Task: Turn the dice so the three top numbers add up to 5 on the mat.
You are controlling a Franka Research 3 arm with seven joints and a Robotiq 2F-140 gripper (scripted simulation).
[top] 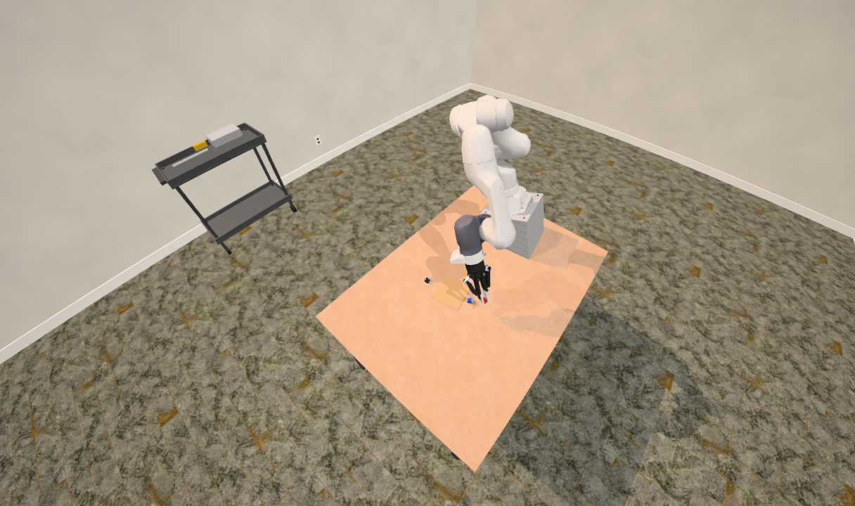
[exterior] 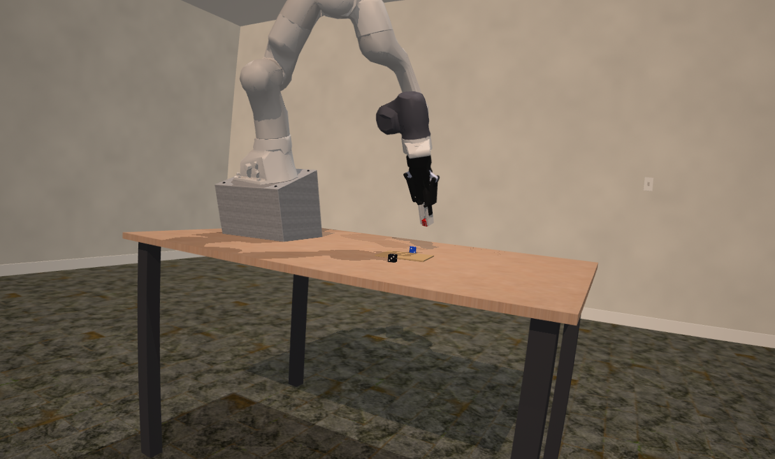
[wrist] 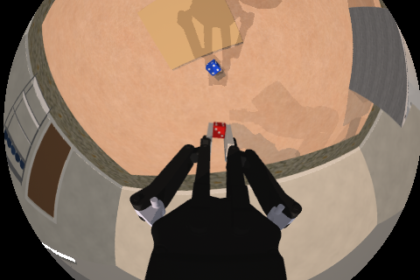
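The red die lies 1 cm to the left of my hand and 3 cm below it. Also, from my hand: blue die: 1 cm behind, 6 cm to the right, 11 cm below; then black die: 2 cm ahead, 29 cm to the right, 11 cm below; then tan mat: 16 cm to the right, 12 cm below.
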